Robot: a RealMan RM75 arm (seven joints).
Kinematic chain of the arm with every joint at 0, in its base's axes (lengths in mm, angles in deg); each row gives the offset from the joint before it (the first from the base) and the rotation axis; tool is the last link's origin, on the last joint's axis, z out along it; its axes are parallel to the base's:
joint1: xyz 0 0 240.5 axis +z
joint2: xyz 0 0 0 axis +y
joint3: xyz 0 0 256 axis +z
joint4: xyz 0 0 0 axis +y
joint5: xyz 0 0 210 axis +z
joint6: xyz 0 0 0 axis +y
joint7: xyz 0 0 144 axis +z
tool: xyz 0 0 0
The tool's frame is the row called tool.
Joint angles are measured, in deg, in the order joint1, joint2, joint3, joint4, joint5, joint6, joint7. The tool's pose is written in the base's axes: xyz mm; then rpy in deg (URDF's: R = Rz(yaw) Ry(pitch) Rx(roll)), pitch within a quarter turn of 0, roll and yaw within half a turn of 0. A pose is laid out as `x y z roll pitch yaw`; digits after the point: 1 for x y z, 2 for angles.
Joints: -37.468, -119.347, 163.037, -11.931, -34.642, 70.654, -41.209
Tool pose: -300.5 344.0 -47.0 -144.01 -33.18 13.31
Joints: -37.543, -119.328, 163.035, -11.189, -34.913, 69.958, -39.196
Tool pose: -299.2 344.9 -49.1 -143.06 -32.27 11.77
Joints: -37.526, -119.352, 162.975, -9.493, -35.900, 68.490, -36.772
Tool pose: -296.7 346.1 -53.8 -141.86 -31.85 10.51
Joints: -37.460, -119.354, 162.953, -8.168, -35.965, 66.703, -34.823
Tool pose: -296.7 346.0 -58.8 -141.32 -30.55 10.00
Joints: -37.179, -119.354, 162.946, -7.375, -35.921, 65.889, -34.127
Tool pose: -297.6 344.4 -61.9 -141.37 -30.17 10.22
